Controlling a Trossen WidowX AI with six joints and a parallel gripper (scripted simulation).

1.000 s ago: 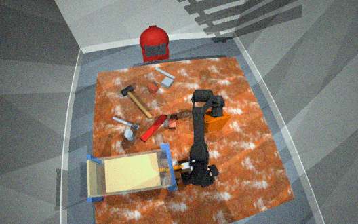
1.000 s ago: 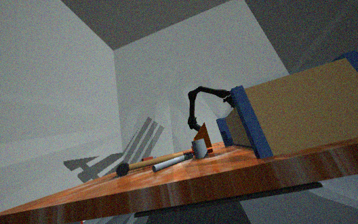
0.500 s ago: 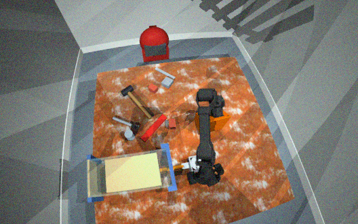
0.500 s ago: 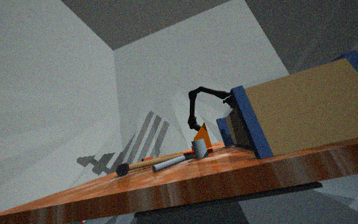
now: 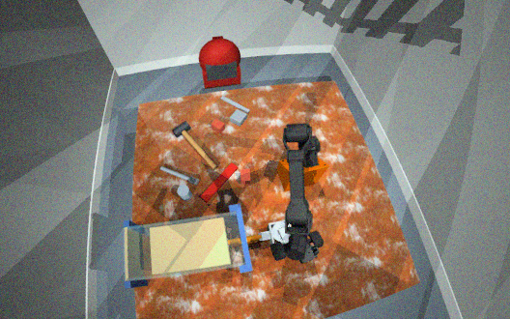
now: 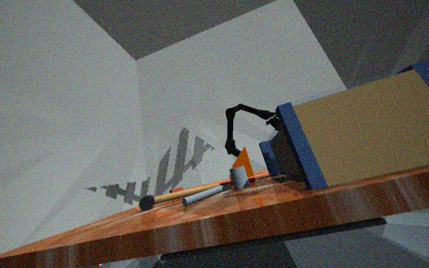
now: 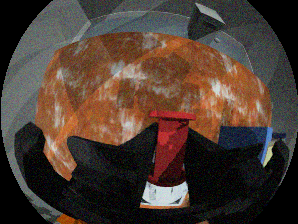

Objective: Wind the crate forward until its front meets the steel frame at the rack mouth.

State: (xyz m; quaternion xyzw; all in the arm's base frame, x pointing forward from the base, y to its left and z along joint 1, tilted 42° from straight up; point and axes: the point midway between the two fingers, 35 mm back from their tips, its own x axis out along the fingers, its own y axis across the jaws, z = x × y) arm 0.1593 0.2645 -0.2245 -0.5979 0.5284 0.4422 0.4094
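My gripper tip is 10 mm short of the red-knobbed winch handle, 50 mm to the left of it and 30 mm above it. Also, from my gripper tip: red knob: 20 mm to the right; blue steel frame: 180 mm ahead, 110 mm to the right, 30 mm below; winch: 10 mm ahead, 120 mm to the right, 100 mm below.
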